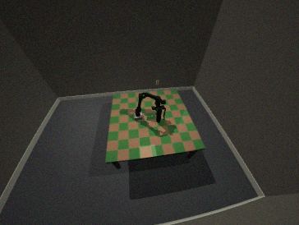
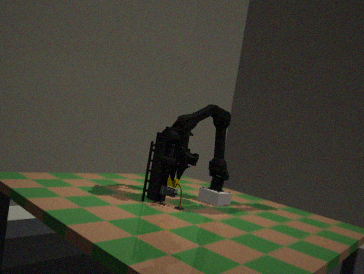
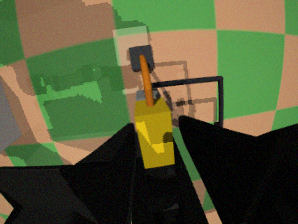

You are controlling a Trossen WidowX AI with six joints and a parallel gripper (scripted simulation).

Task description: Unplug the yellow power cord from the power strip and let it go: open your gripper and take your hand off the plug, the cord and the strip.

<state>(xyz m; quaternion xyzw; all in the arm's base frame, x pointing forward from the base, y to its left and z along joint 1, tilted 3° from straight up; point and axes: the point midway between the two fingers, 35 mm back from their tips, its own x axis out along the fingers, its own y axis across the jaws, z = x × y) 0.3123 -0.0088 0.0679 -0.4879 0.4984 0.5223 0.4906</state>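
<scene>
The yellow plug is 3 cm to the right of my gripper tip.
</scene>
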